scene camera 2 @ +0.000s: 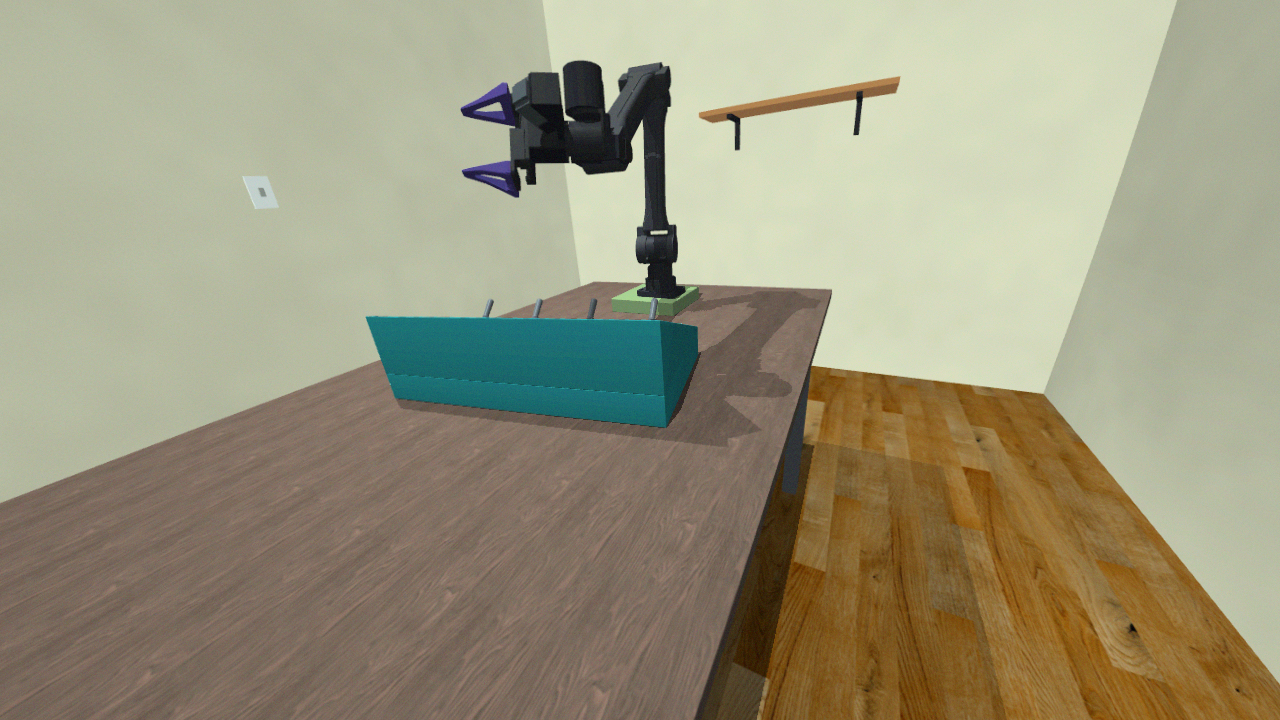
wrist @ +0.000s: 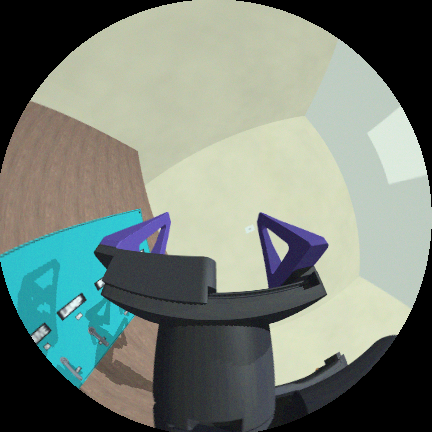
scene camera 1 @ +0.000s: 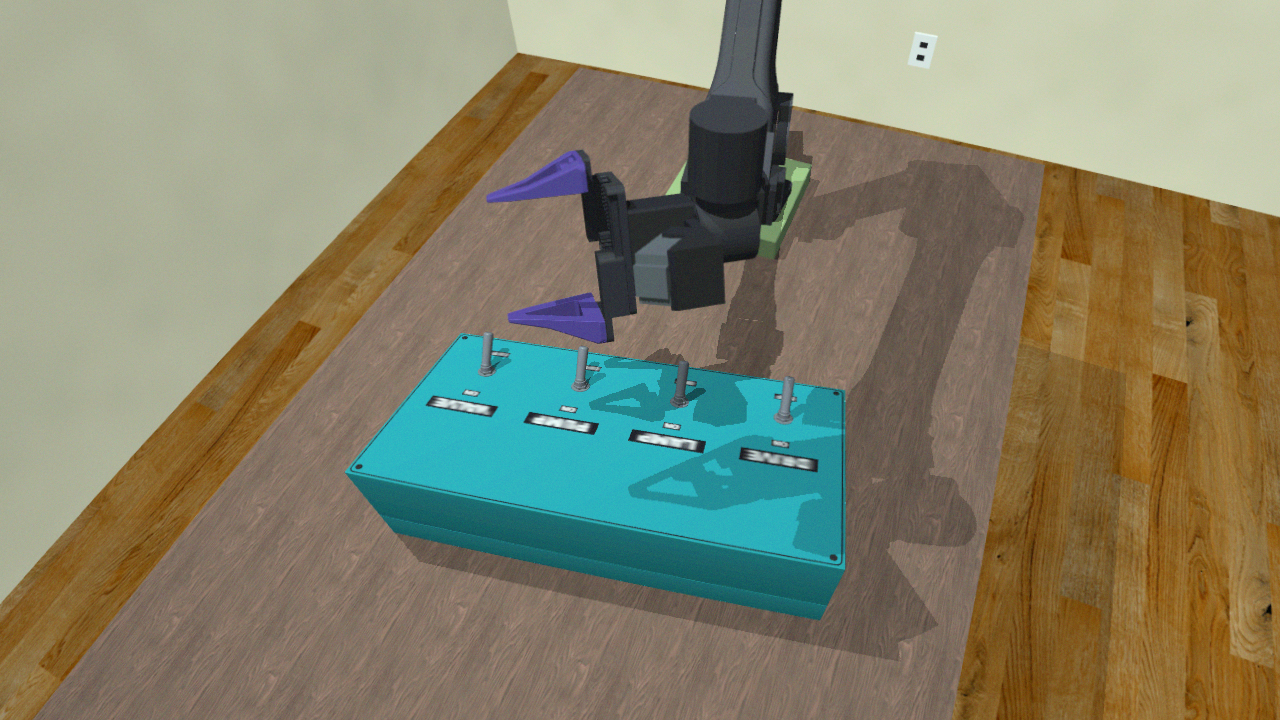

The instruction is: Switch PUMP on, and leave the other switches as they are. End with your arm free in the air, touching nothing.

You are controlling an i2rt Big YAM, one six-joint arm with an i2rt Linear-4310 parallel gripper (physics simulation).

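Frame: origin at the arm's base, x right, y ahead, z up, level; centimetres.
Seen in the pictures: gripper, fingertip midpoint: [scene camera 2: 462, 142] [wrist: 213, 216] [scene camera 1: 497, 260]; arm's base at its link origin: [scene camera 2: 661, 293].
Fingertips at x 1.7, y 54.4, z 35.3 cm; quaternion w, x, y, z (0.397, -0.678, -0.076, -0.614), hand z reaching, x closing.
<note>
Pixels of each thing's middle, then the offset from my fingertips to it. Level surfaces: height alone.
- teal switch box at the middle of its body: [scene camera 1: 617, 455] [scene camera 2: 546, 348] [wrist: 85, 290] dz -33.3, dx -5.2, dy -4.1 cm
- PUMP lever at the middle of its body: [scene camera 1: 581, 365] [scene camera 2: 537, 309] dz -28.4, dx +2.6, dy -10.8 cm
- PUMP label at the middle of its body: [scene camera 1: 561, 423] [wrist: 107, 277] dz -28.1, dx +0.6, dy -2.7 cm
- LAMP lever at the middle of its body: [scene camera 1: 681, 380] [scene camera 2: 592, 309] [wrist: 99, 337] dz -28.4, dx -9.1, dy -13.6 cm
- leftmost lever at the middle of its body: [scene camera 1: 487, 350] [scene camera 2: 488, 309] dz -28.4, dx +14.2, dy -8.0 cm
- rightmost lever at the middle of its body: [scene camera 1: 786, 396] [scene camera 2: 653, 310] dz -28.4, dx -20.7, dy -16.5 cm
- table at its surface level: dz -39.1 cm
A teal switch box [scene camera 1: 537, 483] [scene camera 2: 528, 358] [wrist: 30, 265] stands on the table. Four grey levers rise from its top, all at a similar slant, with their tips on the side away from the labels. The PUMP lever [scene camera 1: 581, 367] is second from the left in scene camera 1, behind the PUMP label [scene camera 1: 561, 422]. The LAMP lever [scene camera 1: 682, 383] is to its right. The leftmost lever [scene camera 1: 486, 353] and rightmost lever [scene camera 1: 785, 398] have blurred labels. My gripper [scene camera 1: 498, 257] [scene camera 2: 462, 141] [wrist: 213, 216] is open and empty, pointing sideways high above the box, touching nothing.
The arm's light green base [scene camera 1: 796, 205] [scene camera 2: 631, 304] stands on the table [scene camera 1: 268, 573] [scene camera 2: 358, 555] behind the box. A wooden shelf [scene camera 2: 805, 98] hangs on the back wall. Walls stand around the table, and the arm's shadow falls across box and table.
</note>
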